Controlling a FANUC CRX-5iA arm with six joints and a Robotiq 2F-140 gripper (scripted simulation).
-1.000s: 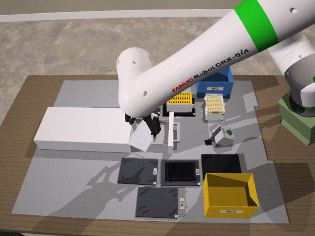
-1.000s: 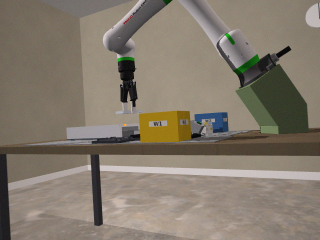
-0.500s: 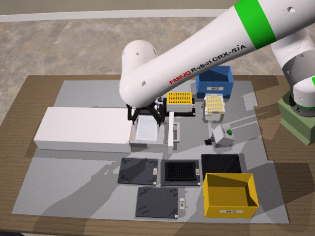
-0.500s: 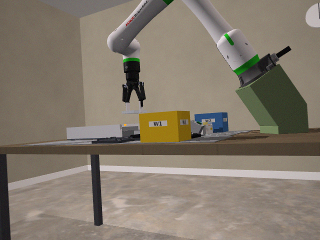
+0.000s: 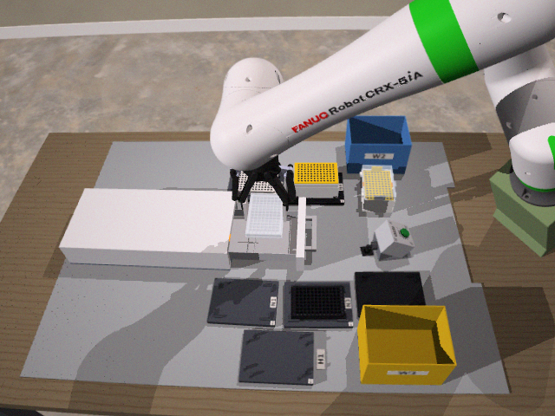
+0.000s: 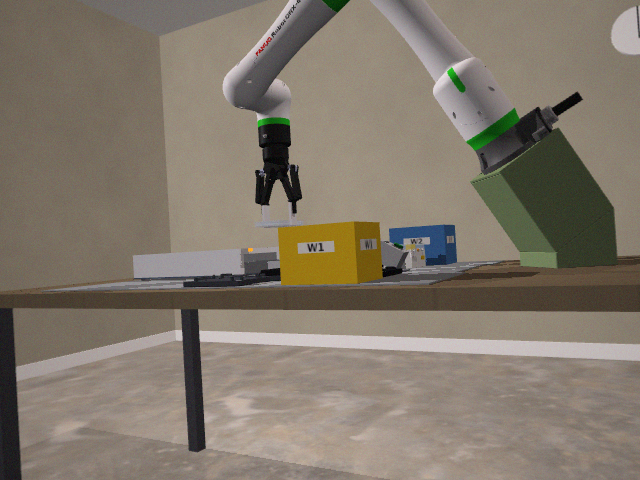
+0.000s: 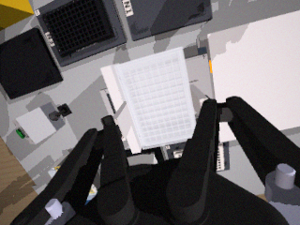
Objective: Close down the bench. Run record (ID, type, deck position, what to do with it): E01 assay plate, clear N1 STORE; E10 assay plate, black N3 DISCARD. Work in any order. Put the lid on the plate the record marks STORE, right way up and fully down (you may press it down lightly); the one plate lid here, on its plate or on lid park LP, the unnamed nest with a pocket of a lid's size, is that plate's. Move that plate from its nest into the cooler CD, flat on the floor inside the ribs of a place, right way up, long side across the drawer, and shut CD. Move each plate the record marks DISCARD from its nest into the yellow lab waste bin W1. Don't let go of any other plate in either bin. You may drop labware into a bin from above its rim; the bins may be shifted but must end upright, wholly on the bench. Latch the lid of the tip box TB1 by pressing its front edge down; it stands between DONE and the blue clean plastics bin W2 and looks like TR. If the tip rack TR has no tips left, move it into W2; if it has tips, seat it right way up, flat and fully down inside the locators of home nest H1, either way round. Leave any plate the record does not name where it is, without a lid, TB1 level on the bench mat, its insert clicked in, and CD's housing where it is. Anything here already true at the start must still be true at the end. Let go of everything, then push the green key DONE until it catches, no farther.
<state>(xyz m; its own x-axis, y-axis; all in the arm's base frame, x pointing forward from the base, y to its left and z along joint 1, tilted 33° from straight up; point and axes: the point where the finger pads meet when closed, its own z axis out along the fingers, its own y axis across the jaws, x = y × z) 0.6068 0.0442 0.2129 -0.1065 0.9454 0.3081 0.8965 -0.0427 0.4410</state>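
Right now my hand is 30 mm short of the cooler drawer, 30 mm to the left of it and 140 mm above it. From my hand the other things lie so: black plate: 150 mm behind, 140 mm to the left, 150 mm below; nest N1: 30 mm ahead, 170 mm to the left, 160 mm below; white cooler CD: 160 mm ahead, 10 mm to the right, 130 mm below.
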